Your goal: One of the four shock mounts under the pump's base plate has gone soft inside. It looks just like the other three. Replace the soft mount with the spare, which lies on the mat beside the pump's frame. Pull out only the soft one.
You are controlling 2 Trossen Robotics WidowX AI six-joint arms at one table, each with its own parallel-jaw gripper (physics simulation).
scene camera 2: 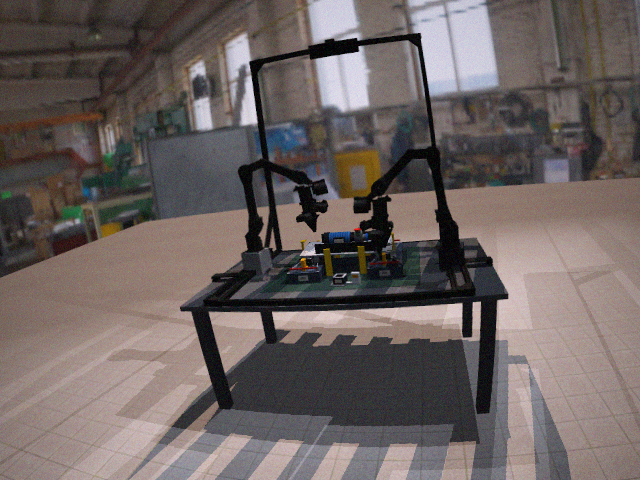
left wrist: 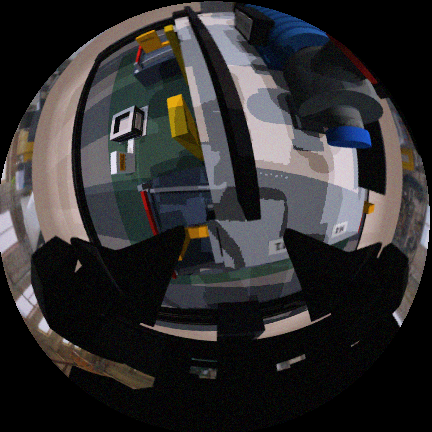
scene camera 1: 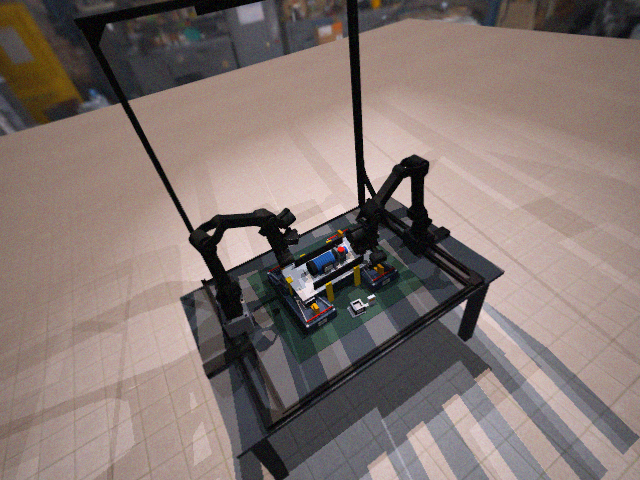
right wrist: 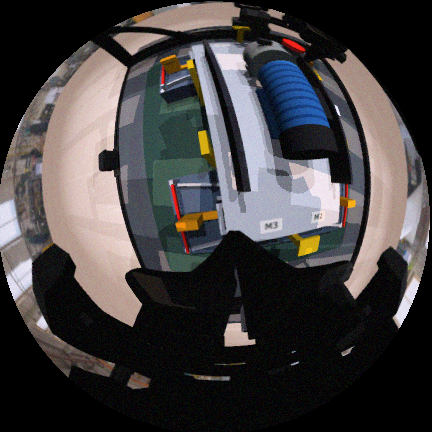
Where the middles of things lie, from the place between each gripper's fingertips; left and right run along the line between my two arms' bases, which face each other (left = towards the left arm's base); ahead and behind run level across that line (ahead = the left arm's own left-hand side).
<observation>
My right hand is 27 cm short of the spare mount (left wrist: 130, 123), 20 cm to the right of it and 13 cm above it.
Right now the spare mount is 14 cm ahead of my left hand, 13 cm to the right of it and 6 cm below it.
</observation>
